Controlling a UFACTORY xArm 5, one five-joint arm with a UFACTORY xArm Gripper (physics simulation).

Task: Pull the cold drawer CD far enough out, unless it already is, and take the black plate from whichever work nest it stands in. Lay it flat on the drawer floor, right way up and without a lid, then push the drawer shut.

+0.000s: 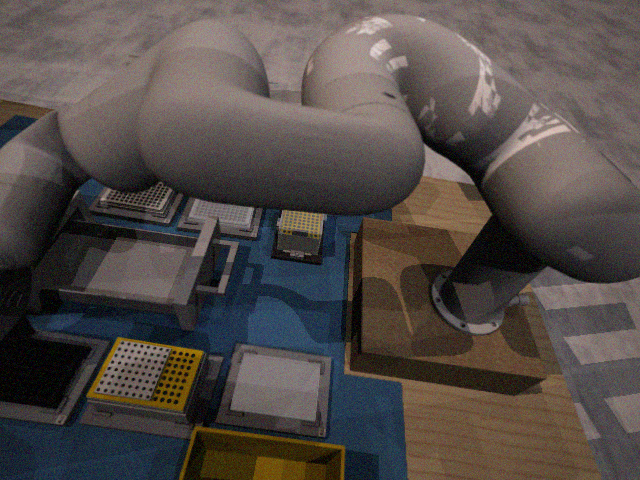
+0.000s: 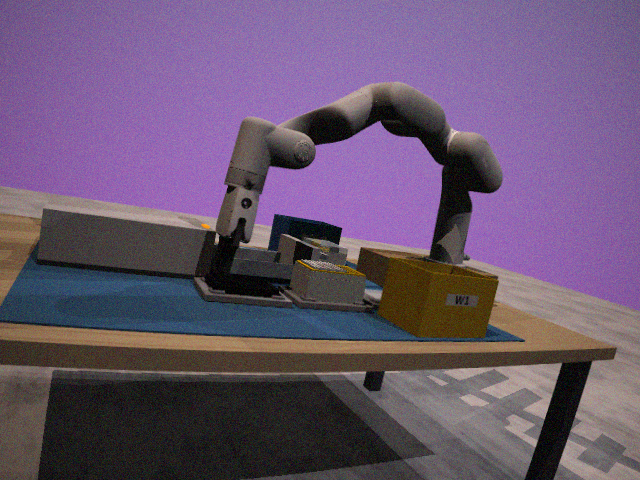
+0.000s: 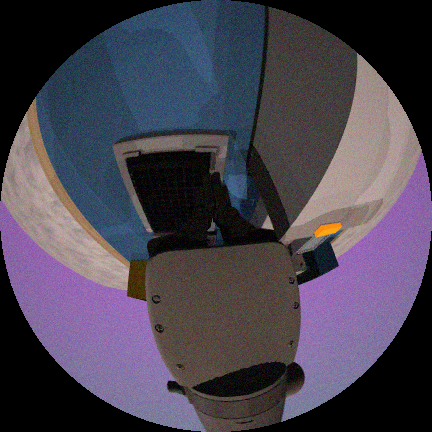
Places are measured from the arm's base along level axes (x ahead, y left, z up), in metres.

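Pixels of known places: gripper, fingertip midpoint: (image 1: pixel 20 334) (image 2: pixel 220 273) (image 3: pixel 209 182); arm's base, origin of the base link: (image 1: pixel 465 302).
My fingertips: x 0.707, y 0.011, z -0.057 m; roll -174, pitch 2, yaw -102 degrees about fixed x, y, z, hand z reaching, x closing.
Observation:
Ahead of a thing's pixels: the offset from my fingertips to its middle. "*": to the spot under its first point.
The black plate @(0.025 m back, 0.050 m left, 0.008 m down) (image 1: pixel 41 366) (image 2: pixel 253 287) (image 3: pixel 167 192) lies flat in a grey work nest @(0.025 m back, 0.050 m left, 0.018 m down) (image 1: pixel 85 381) (image 2: pixel 242 301) (image 3: pixel 170 141) at the near left, with no lid visible on it. The grey drawer @(0.124 m back, 0.122 m right, 0.022 m up) (image 1: pixel 134 268) (image 2: pixel 258 266) stands pulled out beside that nest; its visible floor is bare and its handle @(* 0.299 m back, 0.087 m right, 0.048 m up) (image 1: pixel 230 268) points toward the arm base. No CD label is readable. My gripper (image 2: pixel 219 279) (image 3: pixel 209 182) is shut and empty, pointing down low at the plate's drawer-side edge. Whether the fingertips touch plate or nest cannot be told.
The grey cabinet @(* 0.172 m ahead, 0.074 m right, 0.032 m up) (image 2: pixel 124 242) (image 3: pixel 305 100) stands behind the gripper. A yellow tip rack @(0.202 m back, 0.083 m left, 0.017 m up) (image 1: pixel 147 374) (image 2: pixel 330 284) and a nest with a white plate @(* 0.378 m back, 0.093 m left, 0.007 m down) (image 1: pixel 276 384) stand beside the black plate's nest. Yellow bin W1 @(0.353 m back, 0.248 m left, 0.033 m up) (image 1: pixel 268 439) (image 2: pixel 439 299) is nearer the edge. More racks @(* 0.424 m back, 0.175 m right, 0.045 m up) (image 1: pixel 299 232) stand beyond the drawer.

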